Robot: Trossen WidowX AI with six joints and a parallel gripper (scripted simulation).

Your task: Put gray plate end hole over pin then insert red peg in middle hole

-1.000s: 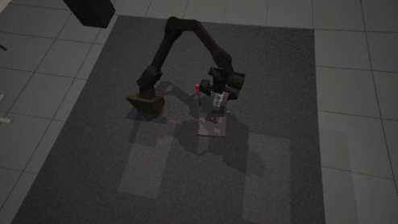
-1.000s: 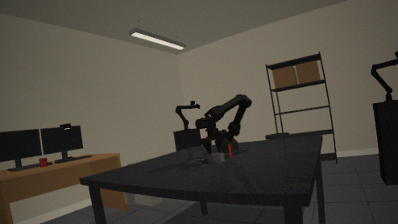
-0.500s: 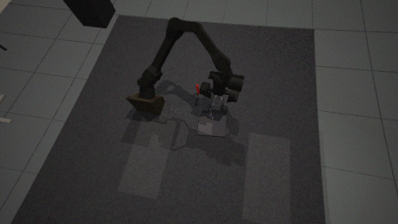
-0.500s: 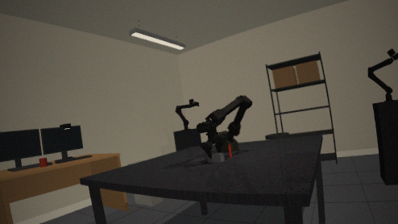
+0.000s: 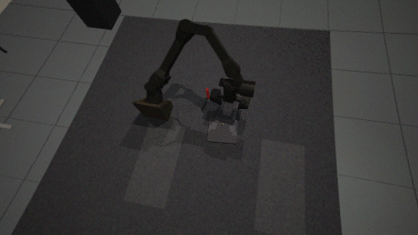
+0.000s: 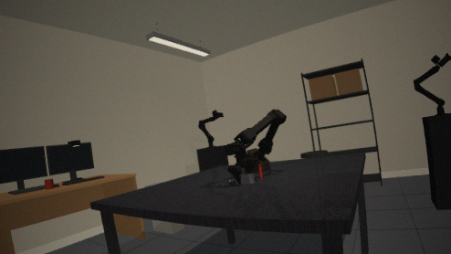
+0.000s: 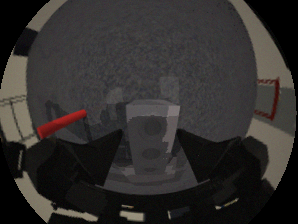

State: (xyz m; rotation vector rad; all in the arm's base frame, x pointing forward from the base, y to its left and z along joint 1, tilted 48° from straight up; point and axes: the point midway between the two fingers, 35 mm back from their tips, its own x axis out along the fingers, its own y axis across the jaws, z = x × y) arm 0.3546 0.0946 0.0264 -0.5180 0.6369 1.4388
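Right now my gripper tip is 30 mm below the gray plate. Also, from my gripper tip: red peg (120 mm behind, 40 mm to the left, 30 mm above).
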